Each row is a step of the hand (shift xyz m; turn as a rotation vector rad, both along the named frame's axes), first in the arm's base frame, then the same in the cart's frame.
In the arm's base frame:
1: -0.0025 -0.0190 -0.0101 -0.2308 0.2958 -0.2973
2: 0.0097 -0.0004 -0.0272 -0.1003 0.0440 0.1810
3: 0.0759 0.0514 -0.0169 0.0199 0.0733 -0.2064
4: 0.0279 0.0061 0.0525 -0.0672 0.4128 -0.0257
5: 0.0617 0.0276 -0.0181 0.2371 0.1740 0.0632
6: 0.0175 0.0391 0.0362 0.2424 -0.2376 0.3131
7: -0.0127 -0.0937 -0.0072 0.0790 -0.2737 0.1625
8: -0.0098 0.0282 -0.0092 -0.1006 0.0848 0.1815
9: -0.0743 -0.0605 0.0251 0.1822 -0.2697 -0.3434
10: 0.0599 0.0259 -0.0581 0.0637 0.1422 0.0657
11: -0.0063 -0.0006 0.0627 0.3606 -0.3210 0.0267
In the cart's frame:
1: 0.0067 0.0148 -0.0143 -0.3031 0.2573 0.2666
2: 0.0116 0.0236 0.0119 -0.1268 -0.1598 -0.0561
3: 0.0486 -0.0134 0.0784 0.0075 0.1721 0.1367
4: 0.0175 -0.0572 -0.0009 -0.2313 -0.0639 0.3435
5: 0.0459 -0.0033 0.0527 0.1348 -0.1548 0.2199
6: -0.0042 -0.0477 0.0292 0.2876 -0.2892 -0.2165
7: 0.0285 0.0329 -0.0842 0.1701 -0.1024 -0.2610
8: -0.0198 0.0038 0.0239 -0.1442 -0.1704 -0.0208
9: -0.0441 0.0076 -0.0883 0.3113 0.3514 -0.0591
10: 0.0489 0.0353 0.0632 -0.0086 -0.1113 0.1270
11: -0.0116 -0.0576 -0.0227 0.4574 -0.0240 -0.1548

